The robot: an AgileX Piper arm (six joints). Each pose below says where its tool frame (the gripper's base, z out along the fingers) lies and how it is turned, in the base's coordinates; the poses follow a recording.
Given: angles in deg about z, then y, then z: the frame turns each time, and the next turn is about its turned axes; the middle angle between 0 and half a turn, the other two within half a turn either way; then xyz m.
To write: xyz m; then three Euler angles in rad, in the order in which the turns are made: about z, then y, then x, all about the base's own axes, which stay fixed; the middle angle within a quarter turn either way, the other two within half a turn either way. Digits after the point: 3 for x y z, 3 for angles.
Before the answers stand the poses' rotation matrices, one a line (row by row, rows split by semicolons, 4 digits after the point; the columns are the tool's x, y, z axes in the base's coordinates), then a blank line. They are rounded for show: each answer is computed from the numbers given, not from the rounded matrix.
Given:
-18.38 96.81 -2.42 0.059 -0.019 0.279
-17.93 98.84 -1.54 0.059 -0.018 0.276
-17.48 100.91 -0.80 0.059 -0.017 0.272
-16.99 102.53 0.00 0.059 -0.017 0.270
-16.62 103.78 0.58 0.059 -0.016 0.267
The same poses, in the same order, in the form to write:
-0.1257 0.3103 0.9423; -0.0027 0.9497 -0.3131; -0.9921 -0.0419 -0.1186
-0.1544 0.3038 0.9401; 0.0217 0.9524 -0.3042; -0.9878 -0.0266 -0.1537
-0.1847 0.2978 0.9366; 0.0435 0.9545 -0.2949; -0.9818 -0.0137 -0.1893
-0.2075 0.2922 0.9336; 0.0634 0.9564 -0.2852; -0.9762 0.0000 -0.2170
-0.2253 0.2883 0.9306; 0.0778 0.9575 -0.2778; -0.9712 0.0098 -0.2382

0.059 -0.019 0.279 -1.956 1.229 1.933
0.059 -0.018 0.276 -2.041 1.223 2.039
0.059 -0.017 0.272 -2.126 1.213 2.141
0.059 -0.017 0.270 -2.188 1.204 2.221
0.059 -0.016 0.267 -2.234 1.196 2.280

